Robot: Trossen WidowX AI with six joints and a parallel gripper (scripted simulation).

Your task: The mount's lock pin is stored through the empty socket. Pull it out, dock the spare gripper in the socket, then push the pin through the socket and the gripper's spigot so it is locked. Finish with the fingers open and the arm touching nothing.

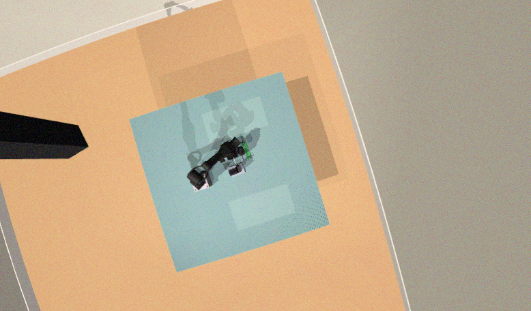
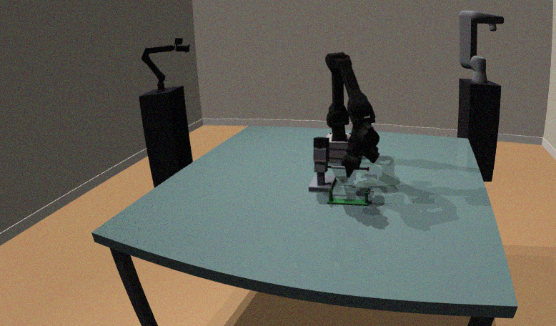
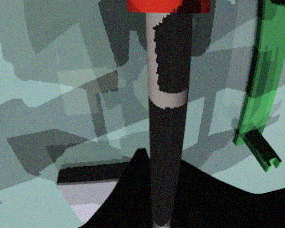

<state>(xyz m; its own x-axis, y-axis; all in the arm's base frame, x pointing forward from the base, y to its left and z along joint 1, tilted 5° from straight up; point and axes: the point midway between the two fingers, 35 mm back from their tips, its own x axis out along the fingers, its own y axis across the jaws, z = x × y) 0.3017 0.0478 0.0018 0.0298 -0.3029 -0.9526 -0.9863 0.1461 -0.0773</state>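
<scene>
My gripper tip is now 9 cm to the left of the socket and 3 cm past it. The rest, counted from my gripper tip: spare gripper: 10 cm to the right, 8 cm above, 3 cm behind; green cradle: 11 cm ahead, 2 cm below.
</scene>
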